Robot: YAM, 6 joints.
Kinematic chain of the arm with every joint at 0, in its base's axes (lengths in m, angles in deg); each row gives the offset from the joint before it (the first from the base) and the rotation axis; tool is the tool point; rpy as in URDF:
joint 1: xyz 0 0 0.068 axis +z
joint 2: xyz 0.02 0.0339 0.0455 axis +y
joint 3: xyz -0.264 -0.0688 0 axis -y
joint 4: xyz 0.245 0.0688 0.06 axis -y
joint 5: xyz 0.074 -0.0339 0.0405 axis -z
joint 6: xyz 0.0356 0 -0.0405 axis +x
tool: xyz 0 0 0 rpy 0 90 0
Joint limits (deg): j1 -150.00..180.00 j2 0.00..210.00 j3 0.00..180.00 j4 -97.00..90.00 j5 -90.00..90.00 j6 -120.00..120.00
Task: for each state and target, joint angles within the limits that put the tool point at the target. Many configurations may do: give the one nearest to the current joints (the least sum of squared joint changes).
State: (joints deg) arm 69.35 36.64 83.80 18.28 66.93 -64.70
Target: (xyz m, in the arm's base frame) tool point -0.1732 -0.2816 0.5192
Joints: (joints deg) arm 52.86 17.39 107.57 23.71 63.85 -64.70
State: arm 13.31 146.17 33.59 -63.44 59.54 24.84
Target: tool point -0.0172 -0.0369 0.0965
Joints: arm 17.54 157.90 0.00 -41.83 57.42 24.84
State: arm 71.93 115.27 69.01 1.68 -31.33 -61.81
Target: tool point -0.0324 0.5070 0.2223
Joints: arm 91.65 124.13 93.66 9.71 -30.06 -61.81
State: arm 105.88 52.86 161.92 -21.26 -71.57 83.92
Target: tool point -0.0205 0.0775 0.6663
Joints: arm 80.45 75.29 140.41 -30.16 -68.29 83.92
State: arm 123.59 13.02 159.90 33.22 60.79 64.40
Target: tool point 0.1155 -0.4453 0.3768
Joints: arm 100.26 1.82 114.47 28.81 74.82 64.40
